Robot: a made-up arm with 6 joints. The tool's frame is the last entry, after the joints.
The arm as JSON. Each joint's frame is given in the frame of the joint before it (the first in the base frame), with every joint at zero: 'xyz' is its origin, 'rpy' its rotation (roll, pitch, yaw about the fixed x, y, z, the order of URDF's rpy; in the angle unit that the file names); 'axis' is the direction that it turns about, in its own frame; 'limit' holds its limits. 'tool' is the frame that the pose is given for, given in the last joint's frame.
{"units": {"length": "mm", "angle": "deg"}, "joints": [
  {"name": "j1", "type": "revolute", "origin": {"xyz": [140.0, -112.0, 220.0], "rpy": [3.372, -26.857, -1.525]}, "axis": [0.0, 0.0, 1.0], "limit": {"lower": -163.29, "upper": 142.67}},
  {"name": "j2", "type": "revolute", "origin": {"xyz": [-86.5, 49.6, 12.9], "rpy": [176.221, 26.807, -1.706]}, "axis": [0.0, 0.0, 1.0], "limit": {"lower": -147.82, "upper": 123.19}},
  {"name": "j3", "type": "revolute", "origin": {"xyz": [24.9, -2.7, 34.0], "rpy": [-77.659, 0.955, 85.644]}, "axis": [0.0, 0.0, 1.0], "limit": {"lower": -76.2, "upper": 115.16}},
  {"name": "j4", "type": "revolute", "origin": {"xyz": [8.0, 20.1, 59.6], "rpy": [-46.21, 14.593, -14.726]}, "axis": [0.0, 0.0, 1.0], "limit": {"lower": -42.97, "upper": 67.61}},
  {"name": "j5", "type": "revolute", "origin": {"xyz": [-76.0, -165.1, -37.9], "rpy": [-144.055, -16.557, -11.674]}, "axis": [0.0, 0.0, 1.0], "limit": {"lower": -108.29, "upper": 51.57}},
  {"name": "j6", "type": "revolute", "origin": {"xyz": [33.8, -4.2, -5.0], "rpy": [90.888, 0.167, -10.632]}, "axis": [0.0, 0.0, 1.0], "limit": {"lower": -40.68, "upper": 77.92}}
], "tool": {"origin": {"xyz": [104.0, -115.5, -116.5], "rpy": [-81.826, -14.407, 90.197]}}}
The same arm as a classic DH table. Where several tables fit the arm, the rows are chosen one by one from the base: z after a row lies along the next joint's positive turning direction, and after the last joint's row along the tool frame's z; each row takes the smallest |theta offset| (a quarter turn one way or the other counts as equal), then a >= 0, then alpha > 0; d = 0 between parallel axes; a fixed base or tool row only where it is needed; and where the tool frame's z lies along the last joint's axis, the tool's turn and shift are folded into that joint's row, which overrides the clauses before.
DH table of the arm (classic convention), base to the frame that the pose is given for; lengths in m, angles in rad. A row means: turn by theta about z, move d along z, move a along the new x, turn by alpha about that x. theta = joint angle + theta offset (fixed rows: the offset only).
base (fixed): d 0.4701  theta offset -1.4677  a 0.1258  alpha 0.4722
j1: d -0.1109  theta offset 0  a -0.0592  alpha 2.6694
j2: d 0.2158  theta offset 0.05  a -0.0007  alpha -1.3554
j3: d 0.0146  theta offset -0.4769  a -0.0025  alpha -0.837
j4: d -0.2302  theta offset -0.2321  a 0.0266  alpha -2.4591
j5: d -0.2901  theta offset -0.6544  a 0.034  alpha 1.5863
j6: d -0.1048  theta offset -1.5345  a 0.1195  alpha 1.4327
tool (fixed): d -0.1004  theta offset 2.8877  a 0  alpha 0
Joint limits (rad, base to tool): -2.8499..2.4901 -2.5799..2.1501 -1.3299..2.0099 -0.75..1.18 -1.89..0.9001 -0.71..1.36

